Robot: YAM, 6 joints.
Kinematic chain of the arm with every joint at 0, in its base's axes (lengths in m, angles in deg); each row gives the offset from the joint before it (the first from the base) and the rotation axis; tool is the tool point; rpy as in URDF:
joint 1: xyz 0 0 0.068 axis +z
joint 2: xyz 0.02 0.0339 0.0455 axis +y
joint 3: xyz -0.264 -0.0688 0 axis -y
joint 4: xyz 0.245 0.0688 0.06 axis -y
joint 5: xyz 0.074 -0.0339 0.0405 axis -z
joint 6: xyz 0.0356 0 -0.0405 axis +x
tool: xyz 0 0 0 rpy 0 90 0
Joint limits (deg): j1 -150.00..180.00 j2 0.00..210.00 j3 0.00..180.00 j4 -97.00..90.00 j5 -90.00..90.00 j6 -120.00..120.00
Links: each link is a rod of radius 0.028 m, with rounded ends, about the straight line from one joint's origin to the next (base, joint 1, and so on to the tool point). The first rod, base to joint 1, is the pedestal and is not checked.
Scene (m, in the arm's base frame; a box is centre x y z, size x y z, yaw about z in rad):
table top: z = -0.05
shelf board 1: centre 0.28 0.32 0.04 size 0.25 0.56 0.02 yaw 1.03
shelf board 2: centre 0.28 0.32 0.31 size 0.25 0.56 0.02 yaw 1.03
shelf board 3: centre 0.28 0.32 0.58 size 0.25 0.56 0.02 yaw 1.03
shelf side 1: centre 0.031 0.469 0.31 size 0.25 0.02 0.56 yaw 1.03
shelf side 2: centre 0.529 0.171 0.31 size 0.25 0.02 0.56 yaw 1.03
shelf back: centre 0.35 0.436 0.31 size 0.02 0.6 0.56 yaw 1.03
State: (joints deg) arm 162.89 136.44 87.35 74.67 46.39 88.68
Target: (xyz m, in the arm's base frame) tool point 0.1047 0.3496 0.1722
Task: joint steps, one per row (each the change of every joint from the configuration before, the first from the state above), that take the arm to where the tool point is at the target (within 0.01 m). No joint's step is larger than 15 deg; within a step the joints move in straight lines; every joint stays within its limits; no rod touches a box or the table.
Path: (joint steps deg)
1: -11.46 -8.46 -13.09 2.56 2.79 0.00
2: -11.46 -8.45 -13.09 2.55 2.78 0.00
3: -11.46 -8.46 -13.09 2.56 2.79 0.00
4: -11.46 -8.46 -13.09 2.55 2.78 0.00
5: -11.46 -8.46 -13.09 2.55 2.79 0.00
6: -11.45 -8.45 -13.09 2.56 2.79 0.00
7: -5.36 9.41 12.28 -2.51 -1.79 0.00
8: -5.36 9.41 12.29 -2.51 -1.79 0.00
9: -5.36 9.42 12.28 -2.51 -1.79 0.00

